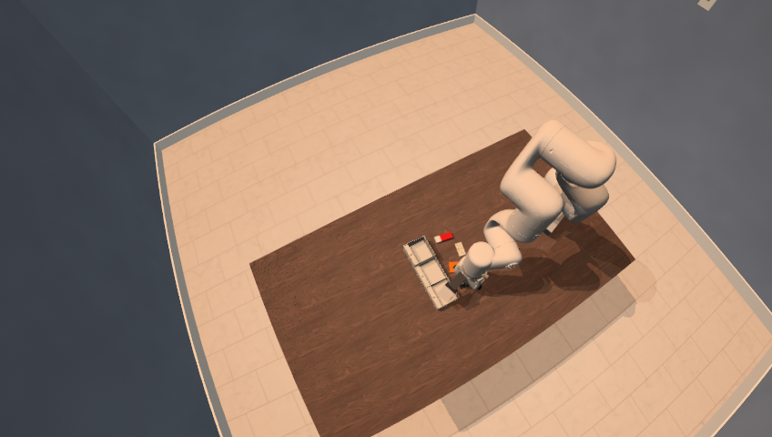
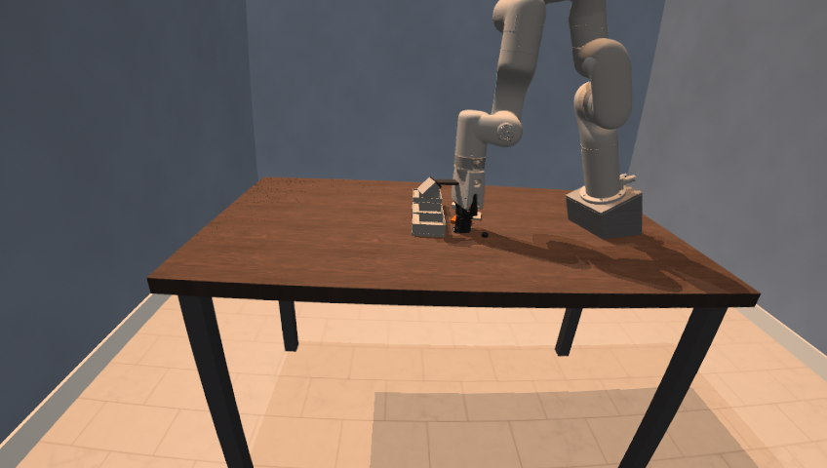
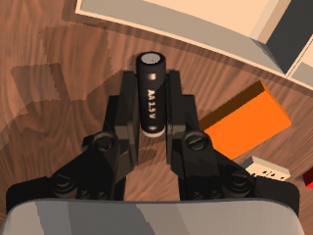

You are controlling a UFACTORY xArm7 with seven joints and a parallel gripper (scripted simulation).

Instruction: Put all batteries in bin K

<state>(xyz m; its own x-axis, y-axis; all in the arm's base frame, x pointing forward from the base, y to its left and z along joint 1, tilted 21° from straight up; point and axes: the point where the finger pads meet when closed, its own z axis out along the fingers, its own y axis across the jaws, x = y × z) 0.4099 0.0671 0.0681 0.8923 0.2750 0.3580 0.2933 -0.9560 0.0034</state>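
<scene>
The bin marked K is 9 cm to the right of my hand and 9 cm ahead of it. From my hand the other things lie so: black button cell (6 cm behind, 2 cm to the left, 2 cm below); then black cylindrical battery (2 cm below); then orange block (6 cm to the right, 2 cm below, 1 cm behind).
</scene>
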